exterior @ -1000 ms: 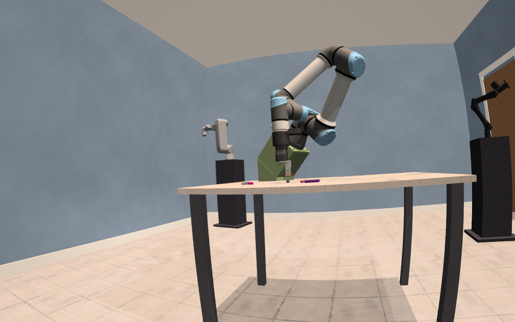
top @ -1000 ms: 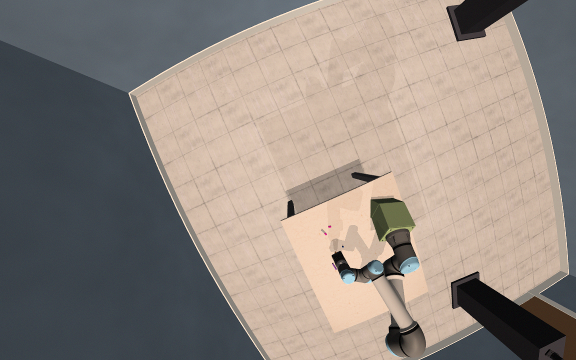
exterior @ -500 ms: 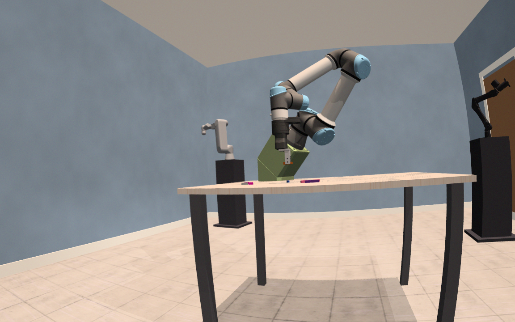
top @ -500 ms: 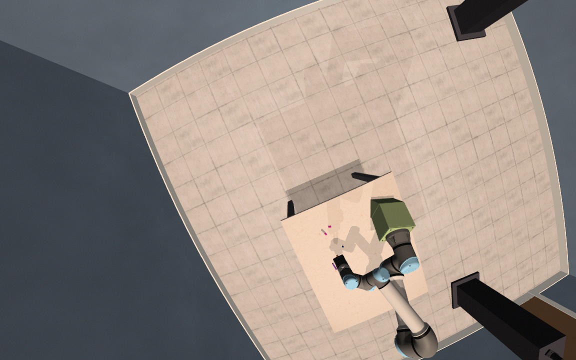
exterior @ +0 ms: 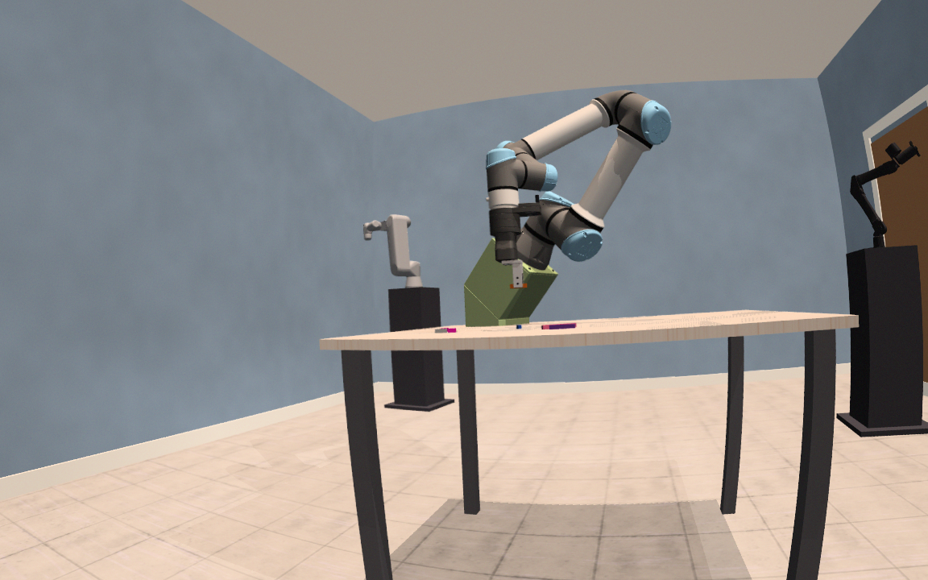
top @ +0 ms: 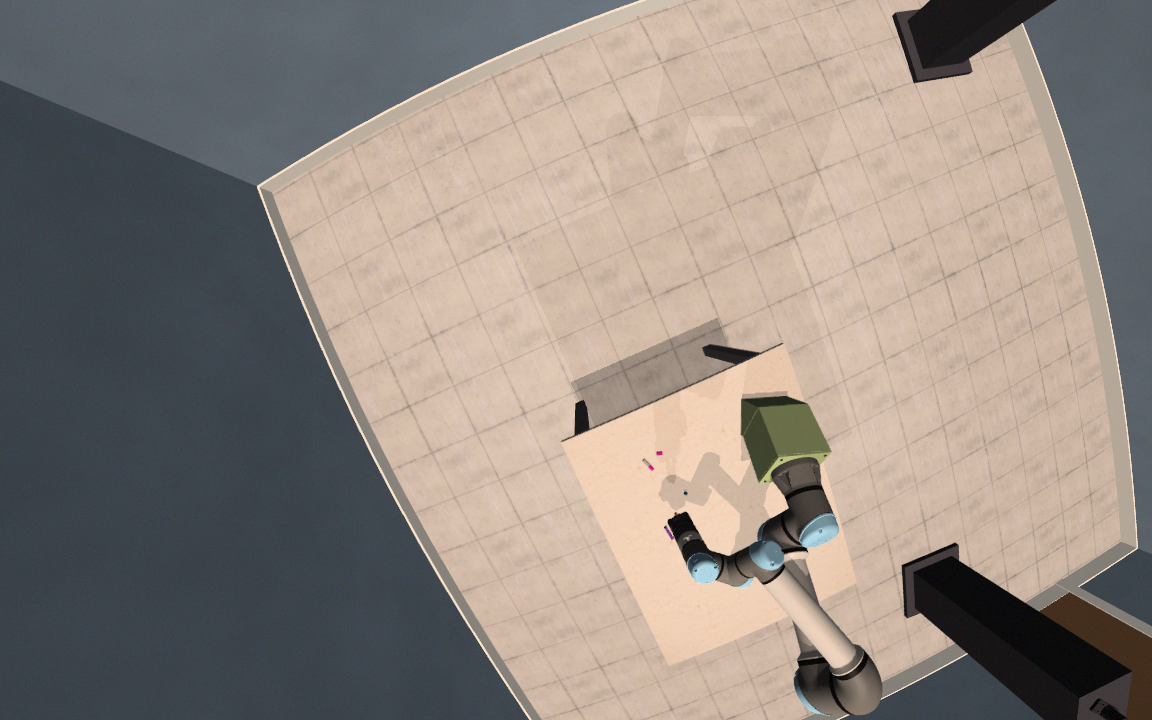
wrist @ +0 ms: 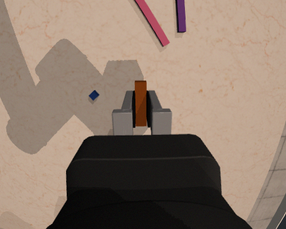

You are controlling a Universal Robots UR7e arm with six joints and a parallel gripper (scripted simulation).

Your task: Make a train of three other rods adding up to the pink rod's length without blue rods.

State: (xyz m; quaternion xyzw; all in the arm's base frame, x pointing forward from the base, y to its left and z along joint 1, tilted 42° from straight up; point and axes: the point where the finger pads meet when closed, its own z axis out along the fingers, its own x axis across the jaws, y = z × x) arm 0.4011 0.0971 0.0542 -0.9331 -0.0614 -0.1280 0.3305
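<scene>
Right now the grey rod is 190 mm to the right of my hand, 110 mm below it and 50 mm ahead of it. The rest, counted from my hand: orange rod (10 mm below); small blue rod (110 mm below, 60 mm behind, 30 mm to the right); pink rod (110 mm below, 100 mm to the left, 10 mm behind).
</scene>
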